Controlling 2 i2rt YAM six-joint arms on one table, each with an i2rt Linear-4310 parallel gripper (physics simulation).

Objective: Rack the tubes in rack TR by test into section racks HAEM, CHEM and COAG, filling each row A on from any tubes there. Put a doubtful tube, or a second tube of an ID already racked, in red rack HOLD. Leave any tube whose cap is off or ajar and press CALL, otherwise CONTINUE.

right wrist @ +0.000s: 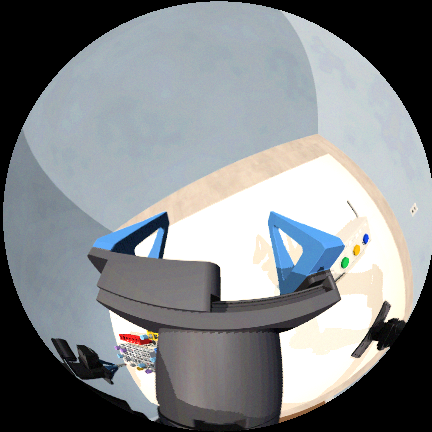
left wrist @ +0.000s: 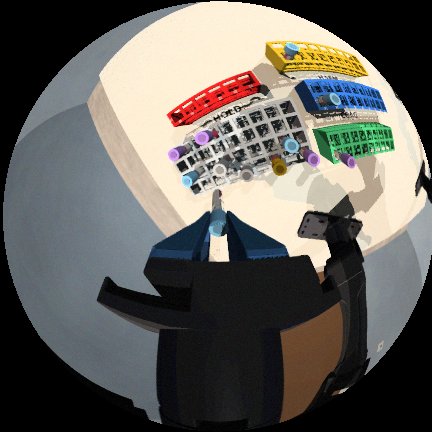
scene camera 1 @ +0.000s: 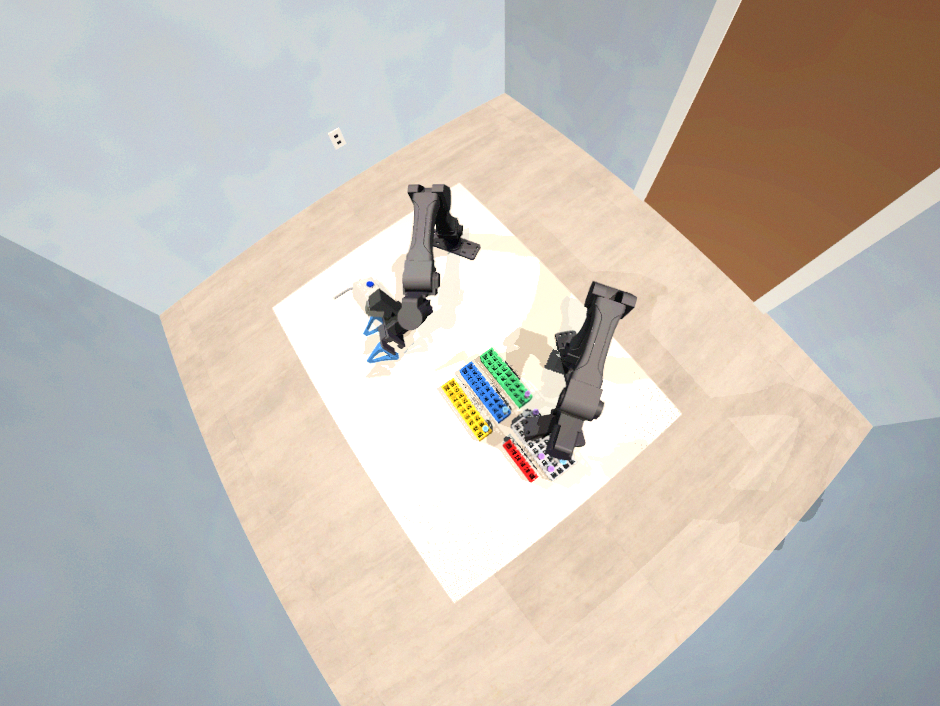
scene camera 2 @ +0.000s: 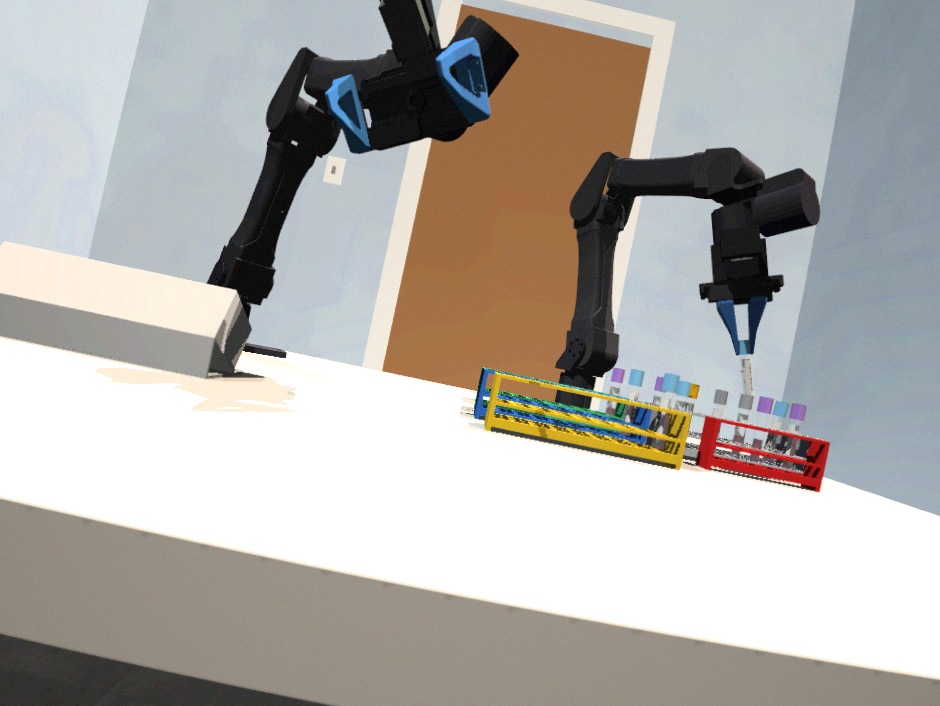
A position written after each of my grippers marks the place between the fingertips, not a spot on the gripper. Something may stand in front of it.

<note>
My right gripper (scene camera 2: 382,85) is open and holds nothing. Also in view: my left gripper (scene camera 2: 744,354) and a panel with coloured buttons (scene camera 2: 66,302).
My right gripper is seen too in scene camera 1 (scene camera 1: 366,348).
</note>
